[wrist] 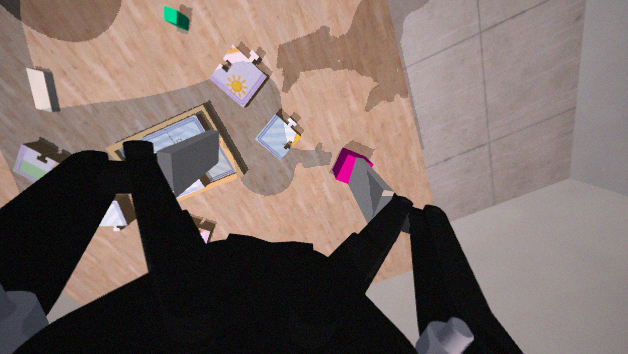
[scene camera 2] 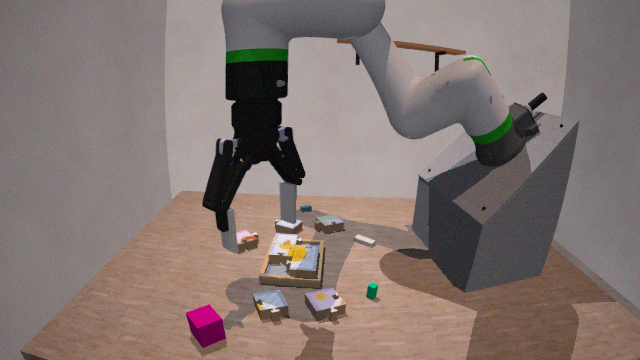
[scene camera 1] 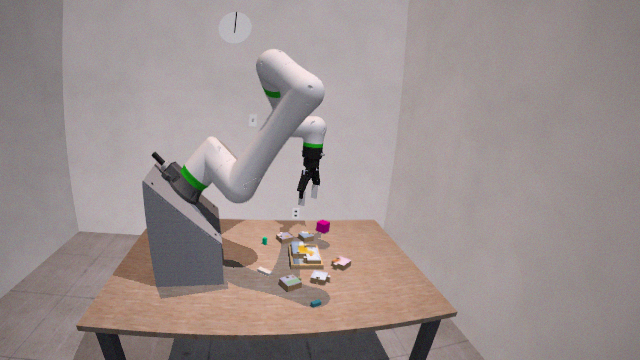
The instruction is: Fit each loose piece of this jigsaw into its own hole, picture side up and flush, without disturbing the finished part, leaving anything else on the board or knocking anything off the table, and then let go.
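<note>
The wooden board (scene camera 1: 307, 267) (scene camera 2: 290, 283) holds the finished yellow duck part (scene camera 1: 306, 250) (scene camera 2: 296, 252). Five loose pieces lie picture side up around it: the lilac sun piece (scene camera 1: 285, 237) (scene camera 2: 323, 300) (wrist: 240, 82), the blue striped piece (scene camera 1: 306, 236) (scene camera 2: 270, 301) (wrist: 275, 135), the pink piece (scene camera 1: 342, 262) (scene camera 2: 248, 240), the white-blue piece (scene camera 1: 320, 276) (scene camera 2: 288, 226) (wrist: 113, 215) and the green-lilac piece (scene camera 1: 290, 282) (scene camera 2: 329, 223) (wrist: 32, 162). My gripper (scene camera 1: 308, 198) (scene camera 2: 259, 234) (wrist: 288, 159) is open and empty, high above the table. In the wrist view a finger hides part of the board.
A magenta cube (scene camera 1: 323, 226) (scene camera 2: 206, 326) (wrist: 345, 170) lies beyond the blue striped piece. A green block (scene camera 1: 265, 241) (scene camera 2: 372, 291) (wrist: 176, 18), a white bar (scene camera 1: 264, 271) (scene camera 2: 364, 241) (wrist: 41, 90) and a teal block (scene camera 1: 316, 303) (scene camera 2: 306, 208) also lie on the table. The grey pedestal (scene camera 1: 187, 245) (scene camera 2: 500, 230) carries the arm.
</note>
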